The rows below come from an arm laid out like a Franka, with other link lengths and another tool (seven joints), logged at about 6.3 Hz.
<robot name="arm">
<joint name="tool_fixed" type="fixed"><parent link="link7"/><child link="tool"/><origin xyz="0.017 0.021 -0.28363" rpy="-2.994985 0 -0.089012"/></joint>
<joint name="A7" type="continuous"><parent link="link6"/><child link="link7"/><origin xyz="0.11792 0 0"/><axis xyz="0 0 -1"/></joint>
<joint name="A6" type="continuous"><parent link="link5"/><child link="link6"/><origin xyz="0 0 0"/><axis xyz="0 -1 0"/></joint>
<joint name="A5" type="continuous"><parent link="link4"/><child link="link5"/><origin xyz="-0.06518 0 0.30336"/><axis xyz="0 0 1"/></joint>
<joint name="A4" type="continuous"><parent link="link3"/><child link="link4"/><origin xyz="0.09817 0 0"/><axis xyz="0 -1 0"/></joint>
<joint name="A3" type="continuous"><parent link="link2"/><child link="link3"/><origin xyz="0 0 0.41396"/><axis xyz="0 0 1"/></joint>
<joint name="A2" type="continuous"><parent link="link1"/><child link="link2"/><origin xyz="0 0 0"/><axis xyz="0 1 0"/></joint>
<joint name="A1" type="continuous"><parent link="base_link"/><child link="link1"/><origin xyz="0 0 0.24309"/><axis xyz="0 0 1"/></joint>
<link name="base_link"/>
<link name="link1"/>
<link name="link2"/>
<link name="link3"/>
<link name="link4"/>
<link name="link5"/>
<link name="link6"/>
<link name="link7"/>
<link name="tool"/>
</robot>
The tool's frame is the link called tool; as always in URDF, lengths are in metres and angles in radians. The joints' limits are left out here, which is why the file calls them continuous.
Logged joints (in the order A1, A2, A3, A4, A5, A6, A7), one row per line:
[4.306, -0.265, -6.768, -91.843, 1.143, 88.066, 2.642]
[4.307, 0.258, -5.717, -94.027, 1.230, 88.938, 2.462]
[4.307, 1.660, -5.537, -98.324, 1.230, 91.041, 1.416]
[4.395, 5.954, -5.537, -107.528, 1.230, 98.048, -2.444]
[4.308, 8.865, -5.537, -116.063, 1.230, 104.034, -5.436]
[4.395, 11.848, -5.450, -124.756, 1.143, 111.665, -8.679]
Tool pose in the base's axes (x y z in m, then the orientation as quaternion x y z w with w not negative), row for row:
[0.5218, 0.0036, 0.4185, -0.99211, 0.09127, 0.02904, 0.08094]
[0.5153, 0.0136, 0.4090, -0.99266, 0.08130, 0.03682, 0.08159]
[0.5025, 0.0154, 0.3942, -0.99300, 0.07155, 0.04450, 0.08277]
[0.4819, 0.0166, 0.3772, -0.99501, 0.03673, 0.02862, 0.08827]
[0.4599, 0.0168, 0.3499, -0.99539, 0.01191, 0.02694, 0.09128]
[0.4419, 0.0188, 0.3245, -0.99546, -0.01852, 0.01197, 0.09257]
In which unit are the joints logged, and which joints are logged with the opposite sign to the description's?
The joints are logged in degrees. Opposite sign: A2.
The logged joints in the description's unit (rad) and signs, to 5 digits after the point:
[0.07515, 0.00463, -0.11812, -1.60296, 0.01995, 1.53704, 0.04611]
[0.07517, -0.00450, -0.09978, -1.64108, 0.02147, 1.55226, 0.04297]
[0.07517, -0.02897, -0.09664, -1.71608, 0.02147, 1.58897, 0.02471]
[0.07671, -0.10392, -0.09664, -1.87672, 0.02147, 1.71126, -0.04266]
[0.07519, -0.15472, -0.09664, -2.02568, 0.02147, 1.81574, -0.09488]
[0.07671, -0.20679, -0.09512, -2.17740, 0.01995, 1.94892, -0.15148]

